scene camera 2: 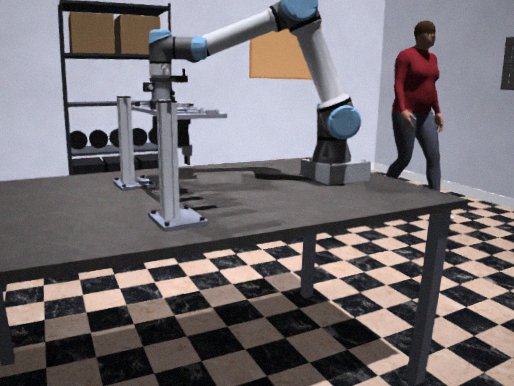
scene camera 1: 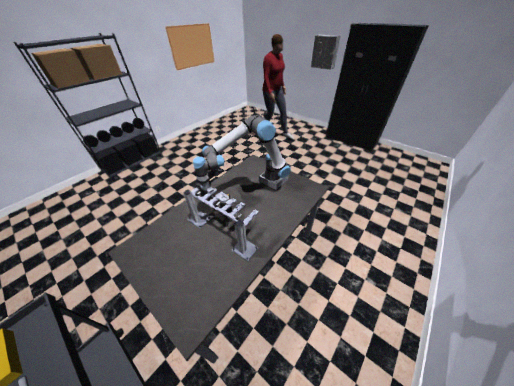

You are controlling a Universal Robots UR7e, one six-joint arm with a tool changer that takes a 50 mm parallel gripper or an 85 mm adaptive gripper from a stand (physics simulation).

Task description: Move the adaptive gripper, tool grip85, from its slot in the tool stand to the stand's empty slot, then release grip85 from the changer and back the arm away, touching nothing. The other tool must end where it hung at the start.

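Pixels of known places: arm's base, origin of its link: (scene camera 2: 331, 160) (scene camera 1: 272, 175).
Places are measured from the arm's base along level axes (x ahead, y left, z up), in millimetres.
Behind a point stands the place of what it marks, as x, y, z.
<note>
The tool stand (scene camera 1: 241, 239) {712, 373, 112} (scene camera 2: 168, 165) {699, 367, 83} has two silver posts and a slotted rail. The arm's wrist (scene camera 1: 201, 172) {665, -32, 386} (scene camera 2: 161, 52) {650, -27, 388} points straight down at the rail's far left end in scene camera 1. The tool changer (scene camera 2: 161, 90) is low at rail height in scene camera 2. The adaptive gripper grip85 is below it, largely hidden behind the near post; its fingers cannot be made out. Whether it touches its slot or is locked to the changer cannot be told. The other tool (scene camera 2: 184, 134) {611, 143, 134}, dark, hangs from the rail just right of the near post.
The stand is on a dark table (scene camera 1: 165, 280) {1172, 158, -71} (scene camera 2: 260, 220) {464, 417, -72}. The arm's base (scene camera 1: 271, 180) {67, 42, 2} (scene camera 2: 336, 171) {41, 105, -22} stands on it beyond the stand. A person in red (scene camera 1: 274, 75) (scene camera 2: 416, 82) is on the floor behind the table. A shelf rack (scene camera 2: 64, 80) stands by the wall.
</note>
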